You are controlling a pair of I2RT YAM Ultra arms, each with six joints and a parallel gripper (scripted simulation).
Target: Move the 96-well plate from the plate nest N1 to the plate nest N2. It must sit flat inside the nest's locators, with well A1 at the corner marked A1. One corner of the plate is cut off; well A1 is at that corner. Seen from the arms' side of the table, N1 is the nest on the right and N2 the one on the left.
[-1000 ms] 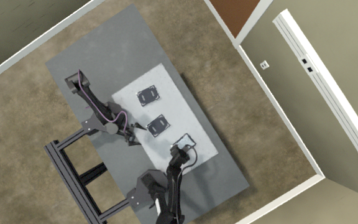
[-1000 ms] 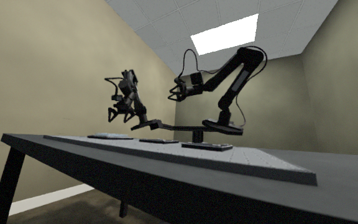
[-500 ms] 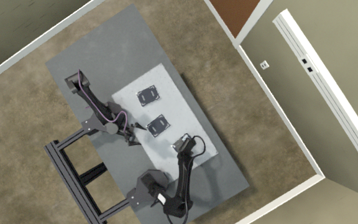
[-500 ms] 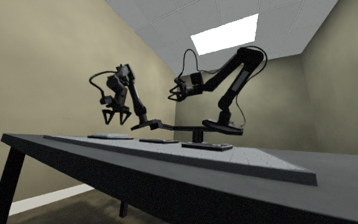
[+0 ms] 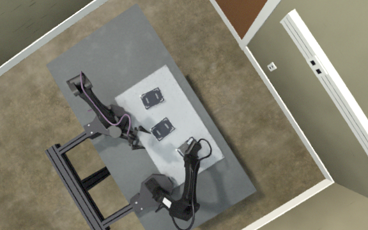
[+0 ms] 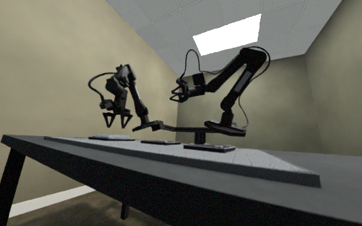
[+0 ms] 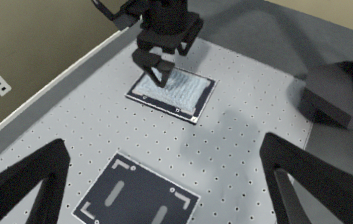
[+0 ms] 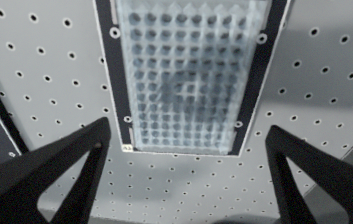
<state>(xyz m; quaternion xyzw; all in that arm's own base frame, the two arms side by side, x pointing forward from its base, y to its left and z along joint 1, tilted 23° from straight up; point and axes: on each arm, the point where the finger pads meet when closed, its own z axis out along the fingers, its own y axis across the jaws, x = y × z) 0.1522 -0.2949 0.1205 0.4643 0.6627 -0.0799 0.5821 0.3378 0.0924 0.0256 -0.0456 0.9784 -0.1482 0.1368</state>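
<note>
The clear 96-well plate is 50 mm below my right hand.
</note>
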